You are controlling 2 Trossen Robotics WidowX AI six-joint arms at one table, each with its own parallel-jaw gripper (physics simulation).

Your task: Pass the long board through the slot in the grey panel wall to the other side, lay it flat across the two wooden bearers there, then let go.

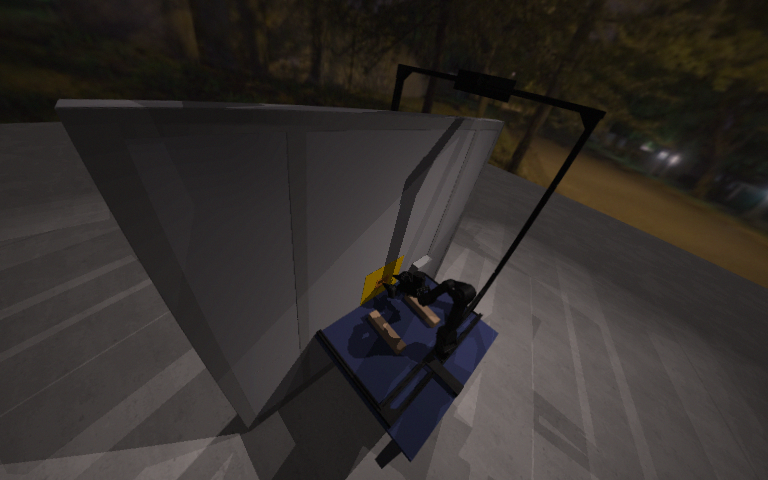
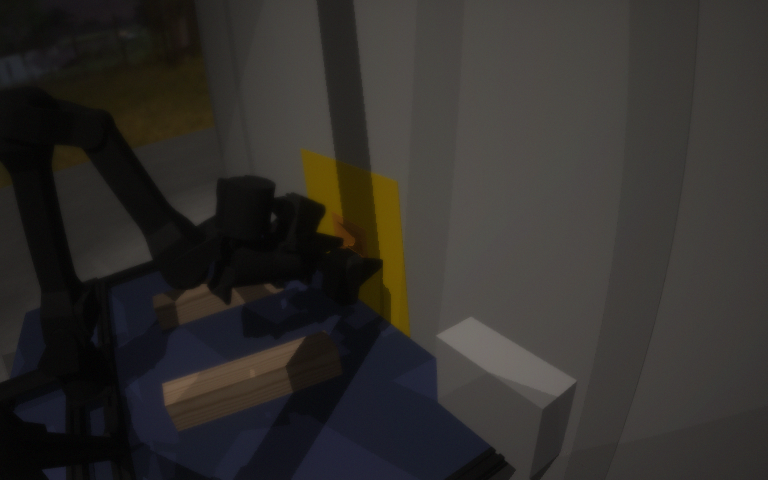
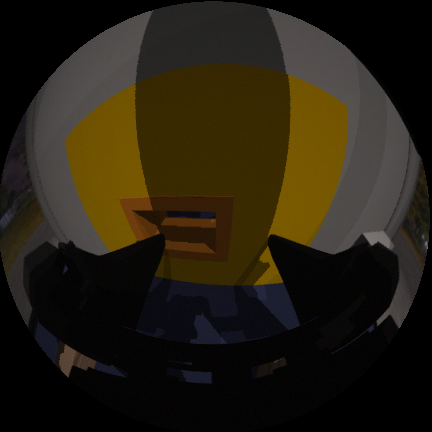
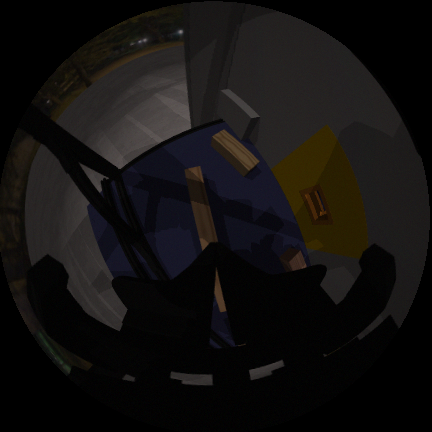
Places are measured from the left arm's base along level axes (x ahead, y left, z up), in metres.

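Pixels of known places: left gripper, fingertip midpoint: point(image 1: 387, 279) point(image 2: 361, 252) point(image 3: 217, 240); right gripper, fingertip midpoint: point(image 4: 214, 246); left arm's base at its link origin: point(image 1: 441, 352) point(image 2: 90, 389).
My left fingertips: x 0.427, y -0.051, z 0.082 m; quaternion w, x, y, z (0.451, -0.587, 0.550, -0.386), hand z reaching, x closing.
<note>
Ahead of a thing's pixels: the offset from my left fingertips to its top centre. "spot": to the spot under its first point. Level surfaces: height alone.
The slot's orange frame @[spot: 0.030 m down, 0.058 m ahead, 0.032 m left] point(image 4: 306, 205) point(image 3: 177, 202) point(image 2: 346, 235) sits in a yellow patch @[spot: 0.069 m up, 0.004 m ahead, 0.065 m right] point(image 3: 314, 160) point(image 2: 387, 214) of the grey panel wall point(image 1: 334, 190). My left gripper point(image 3: 217, 240) point(image 2: 358, 254) point(image 1: 387, 286) is open and empty, facing the slot closely. Two wooden bearers @[0.057 m down, 0.213 m back, 0.067 m right] point(image 2: 249, 376) @[0.057 m down, 0.189 m back, 0.180 m left] point(image 2: 196, 300) point(image 1: 387, 329) point(image 1: 422, 310) lie behind it.
A pale grey block point(image 2: 501, 362) point(image 1: 421, 261) point(image 4: 241, 109) stands at the wall's foot. Two short wooden blocks @[0.057 m down, 0.142 m ahead, 0.180 m right] point(image 4: 235, 153) @[0.051 m down, 0.134 m ahead, 0.207 m left] point(image 4: 292, 257) lie on the right arm's side. A black gantry frame point(image 1: 549, 190) rises over the blue table @[0.101 m down] point(image 1: 411, 405).
</note>
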